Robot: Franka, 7 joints.
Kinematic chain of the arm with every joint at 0, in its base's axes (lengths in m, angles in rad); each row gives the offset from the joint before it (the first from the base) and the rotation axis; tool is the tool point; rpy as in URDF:
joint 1: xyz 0 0 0.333 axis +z
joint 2: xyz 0 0 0 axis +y
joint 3: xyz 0 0 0.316 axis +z
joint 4: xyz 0.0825 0 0 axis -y
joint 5: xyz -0.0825 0 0.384 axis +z
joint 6: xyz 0 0 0 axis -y
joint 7: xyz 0.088 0 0 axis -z
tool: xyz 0 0 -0.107 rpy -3.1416 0 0
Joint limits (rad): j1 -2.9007..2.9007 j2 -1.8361..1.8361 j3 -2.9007..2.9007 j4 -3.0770..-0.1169 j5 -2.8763..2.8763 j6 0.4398..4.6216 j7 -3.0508..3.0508
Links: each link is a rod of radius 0.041 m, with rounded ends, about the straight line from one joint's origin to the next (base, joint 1, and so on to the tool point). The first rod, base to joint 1, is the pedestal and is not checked.
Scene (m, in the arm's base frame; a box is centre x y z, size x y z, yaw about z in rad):
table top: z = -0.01
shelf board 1: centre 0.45 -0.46 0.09 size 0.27 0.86 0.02 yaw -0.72
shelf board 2: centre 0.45 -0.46 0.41 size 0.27 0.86 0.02 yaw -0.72
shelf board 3: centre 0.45 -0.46 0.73 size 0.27 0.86 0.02 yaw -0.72
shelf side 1: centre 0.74 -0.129 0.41 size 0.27 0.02 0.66 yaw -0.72
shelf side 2: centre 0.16 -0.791 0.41 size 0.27 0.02 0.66 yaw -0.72
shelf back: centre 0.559 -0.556 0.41 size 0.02 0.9 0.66 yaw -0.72
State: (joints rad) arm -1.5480 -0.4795 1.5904 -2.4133 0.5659 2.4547 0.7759
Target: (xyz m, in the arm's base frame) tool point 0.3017 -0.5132 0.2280
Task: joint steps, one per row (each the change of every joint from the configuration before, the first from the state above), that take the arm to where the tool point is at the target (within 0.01 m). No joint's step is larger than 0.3 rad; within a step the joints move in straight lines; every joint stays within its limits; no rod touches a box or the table.
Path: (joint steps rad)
1: -0.2536 0.2354 -0.2186 -0.1416 0.0785 -0.1031 0.0669
2: -0.2536 0.2354 -0.2187 -0.1416 0.0785 -0.1031 0.0669
3: 0.0782 -0.0077 -0.2336 0.0143 -0.0754 0.0934 -0.0669
4: 0.0782 -0.0077 -0.2336 0.0142 -0.0753 0.0934 -0.0669
5: 0.0334 0.2011 0.0370 0.1937 0.0010 0.0643 0.0000
6: 0.0333 0.2012 0.0371 0.1937 0.0010 0.0642 0.0000
7: 0.0334 0.2011 0.0370 0.1937 0.0009 0.0642 0.0000

